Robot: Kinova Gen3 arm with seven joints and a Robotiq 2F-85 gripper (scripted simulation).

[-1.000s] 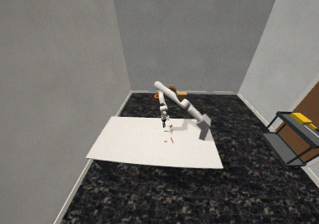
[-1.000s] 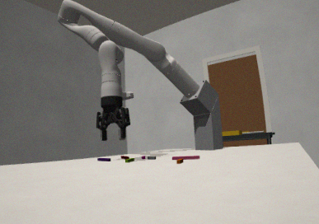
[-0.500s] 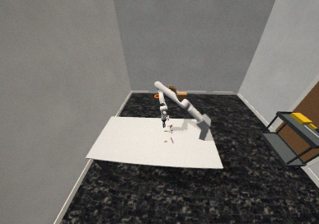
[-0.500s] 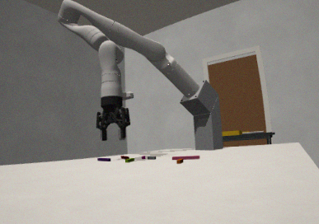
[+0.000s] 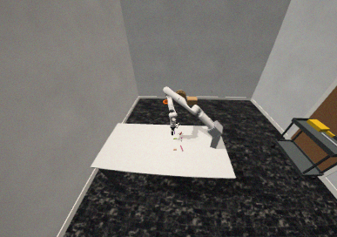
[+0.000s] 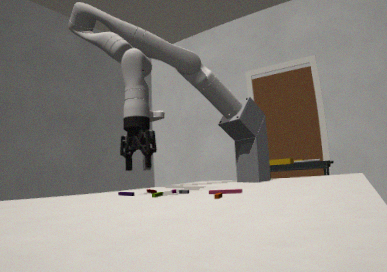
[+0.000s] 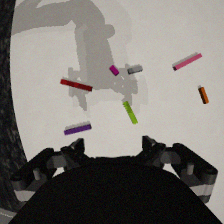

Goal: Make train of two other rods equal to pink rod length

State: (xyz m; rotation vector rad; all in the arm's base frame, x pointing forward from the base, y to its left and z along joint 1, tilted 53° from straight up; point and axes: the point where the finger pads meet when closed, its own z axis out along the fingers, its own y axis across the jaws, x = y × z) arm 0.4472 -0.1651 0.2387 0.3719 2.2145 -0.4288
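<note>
My hand is 230 mm to the right of the orange rod, 80 mm above it and 60 mm short of it. The rest, counted from my hand: lime rod: 80 mm below, 50 mm to the left, 10 mm behind; then red rod: 130 mm behind, 80 mm below, 10 mm to the right; then purple rod: 80 mm below, 60 mm to the right, 50 mm behind.
</note>
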